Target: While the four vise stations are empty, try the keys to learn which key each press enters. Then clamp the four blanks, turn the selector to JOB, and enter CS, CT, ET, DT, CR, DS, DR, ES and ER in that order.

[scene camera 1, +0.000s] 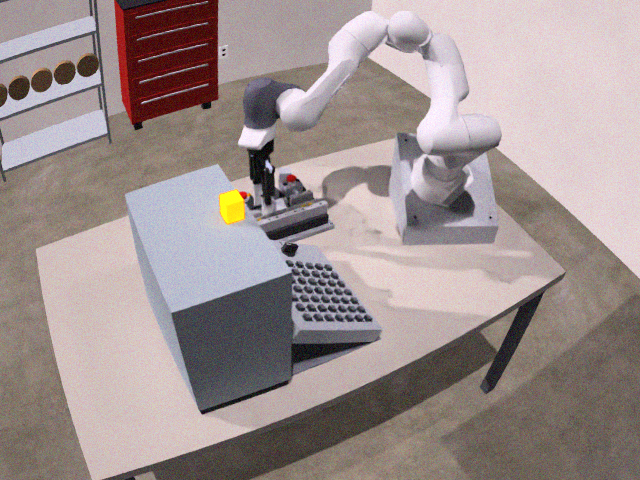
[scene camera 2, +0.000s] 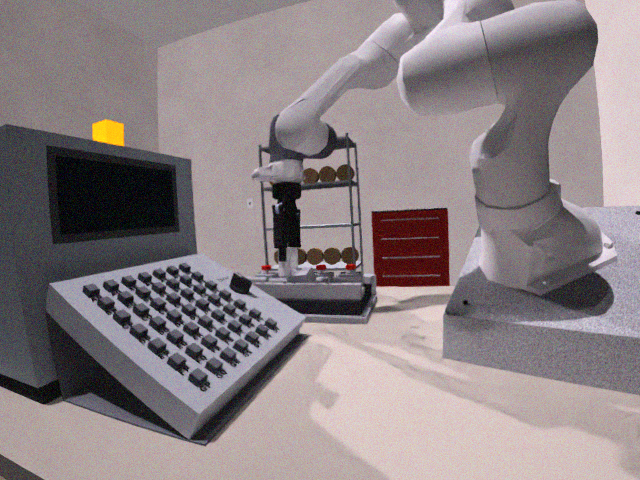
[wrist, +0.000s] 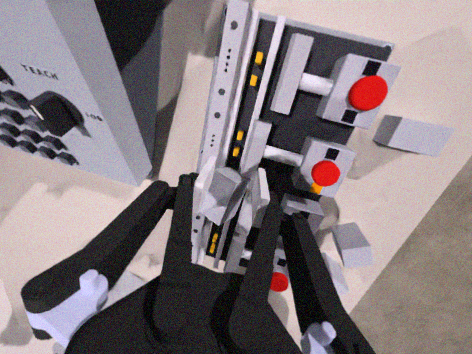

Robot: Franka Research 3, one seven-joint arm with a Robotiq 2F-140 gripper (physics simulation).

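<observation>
My gripper points down over the vise unit. Its fingers stand partly open. In the wrist view a tilted grey block shows between the fingertips at a middle station, without filling the gap. The moving jaws of the first and second stations show, with no blank seen at either. Loose grey blocks lie beside the unit. The selector has its white mark on the TEACH side. The fingers hide part of the lower stations.
The sloped key panel stands before the grey console. The console's screen is dark, and a yellow cube sits on top. Red knobs rise from the vises.
</observation>
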